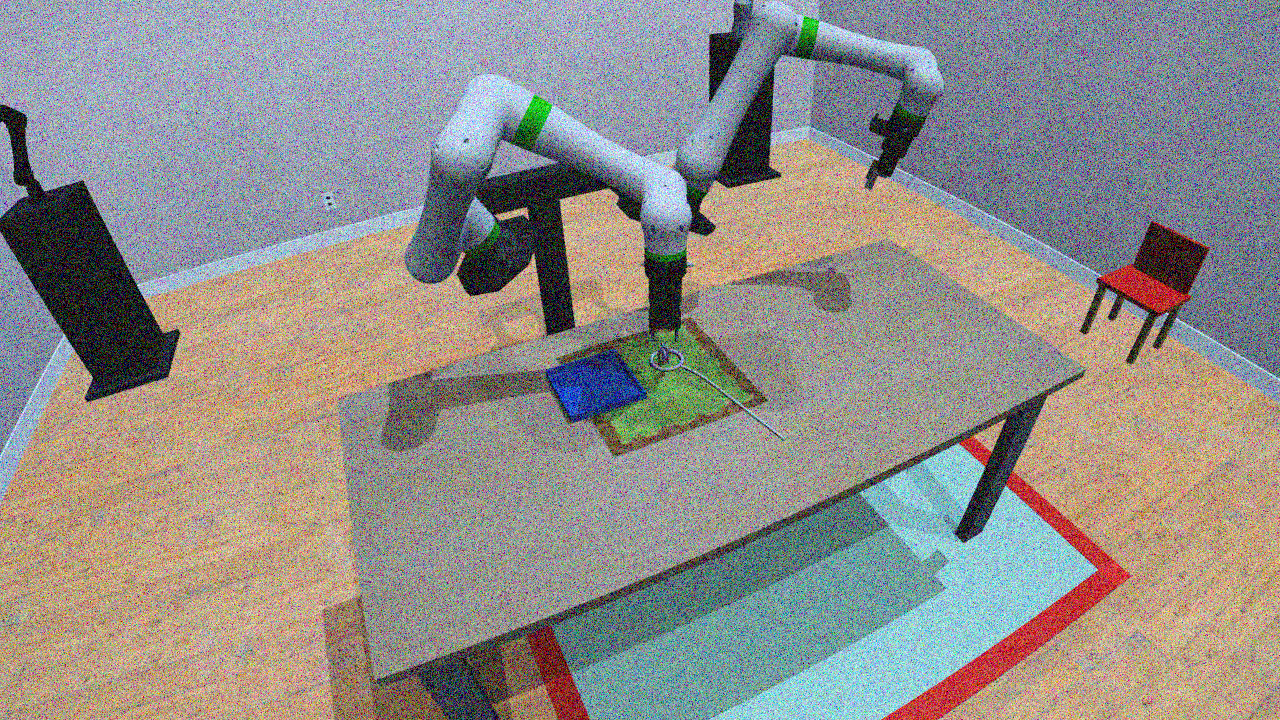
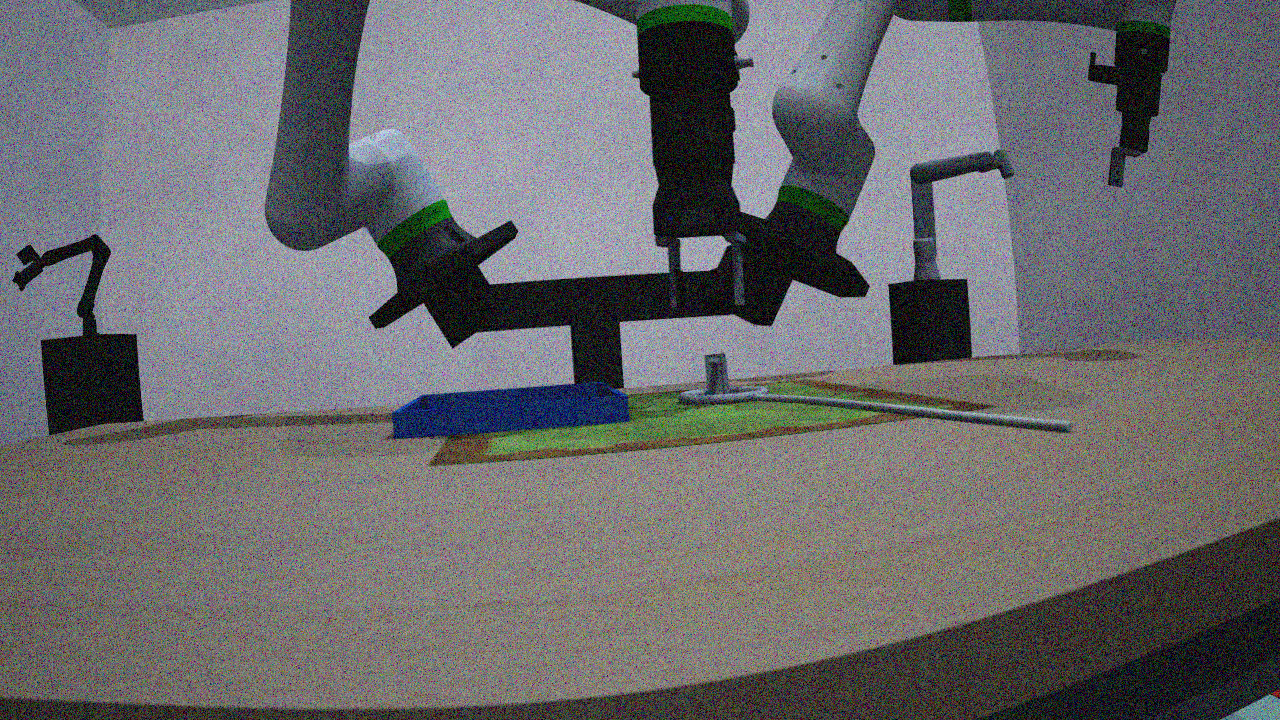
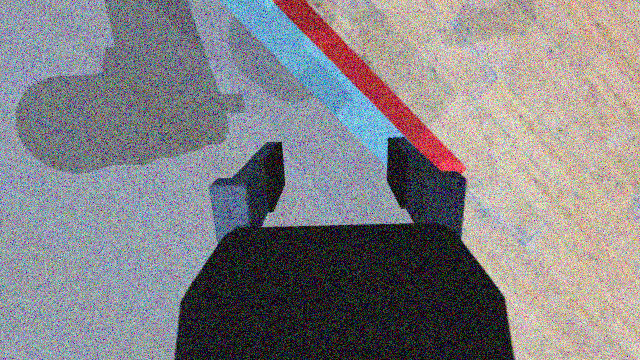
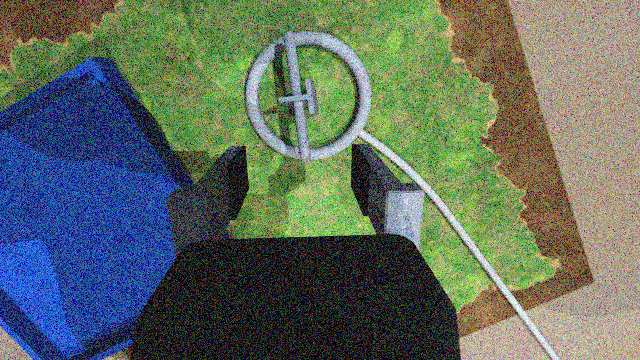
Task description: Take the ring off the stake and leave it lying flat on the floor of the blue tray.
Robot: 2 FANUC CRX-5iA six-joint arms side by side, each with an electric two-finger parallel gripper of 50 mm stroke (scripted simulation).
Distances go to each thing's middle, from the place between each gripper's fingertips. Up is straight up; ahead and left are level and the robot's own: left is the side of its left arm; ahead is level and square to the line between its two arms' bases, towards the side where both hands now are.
Now: right hand (image 2: 708, 306) 1 cm past the blue tray (image 2: 567, 405), 19 cm to the left of it and 10 cm above it.
Right now my left hand (image 2: 1114, 186) is 18 cm short of the blue tray, 99 cm to the left of it and 28 cm above it.
